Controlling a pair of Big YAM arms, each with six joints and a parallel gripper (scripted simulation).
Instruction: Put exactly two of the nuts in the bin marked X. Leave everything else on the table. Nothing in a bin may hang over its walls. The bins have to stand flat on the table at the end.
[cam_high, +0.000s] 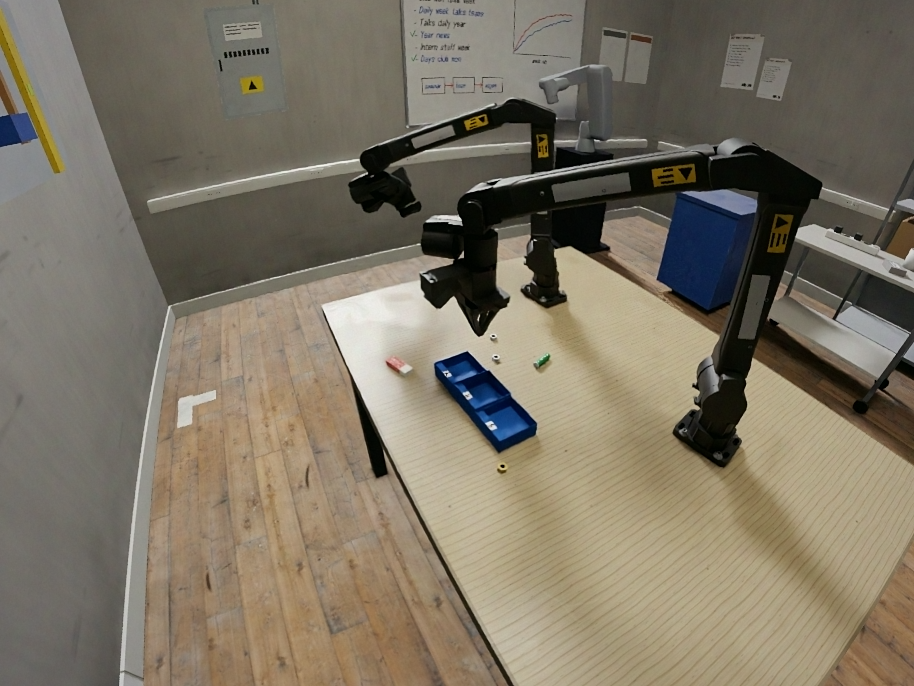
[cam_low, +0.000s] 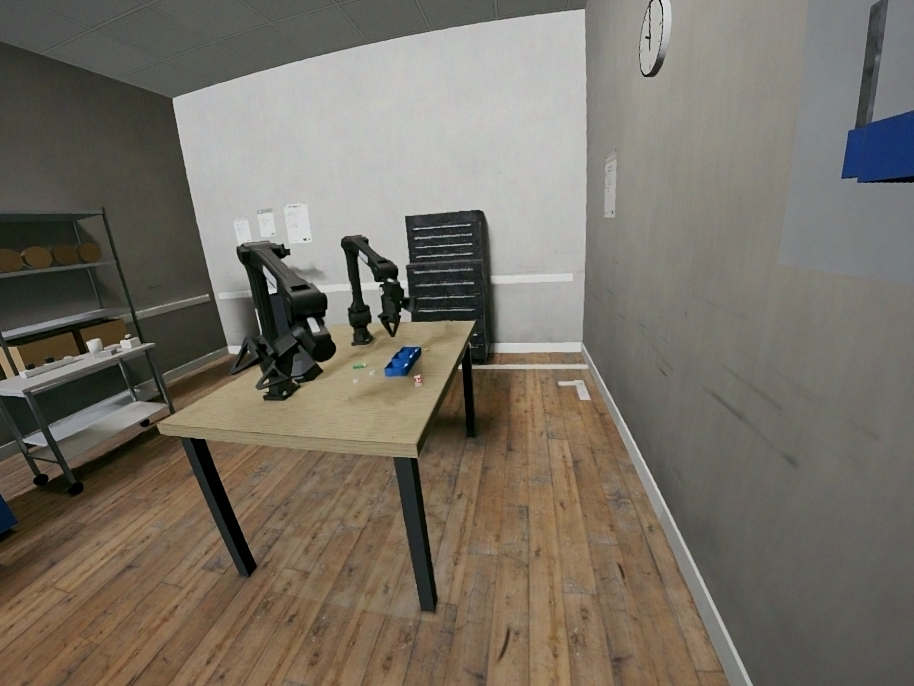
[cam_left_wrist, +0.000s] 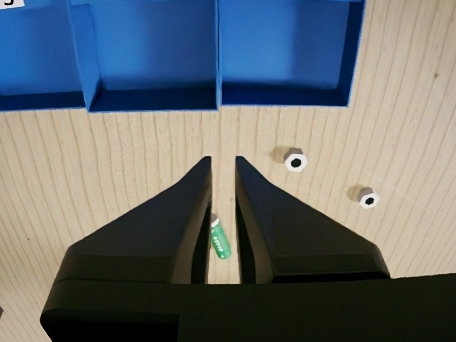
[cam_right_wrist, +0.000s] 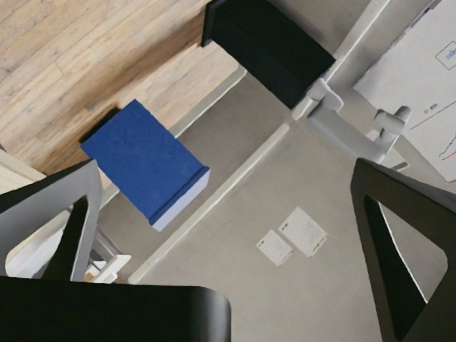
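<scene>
My left gripper is now 1 cm short of the blue bin strip, 5 cm to the right of it and 12 cm above it. The rest, counted from my left hand: block 13 cm ahead, 12 cm to the right, 14 cm below; then green battery 17 cm behind, 1 cm to the right, 14 cm below; then yellow nut 5 cm ahead, 21 cm to the left, 14 cm below.
</scene>
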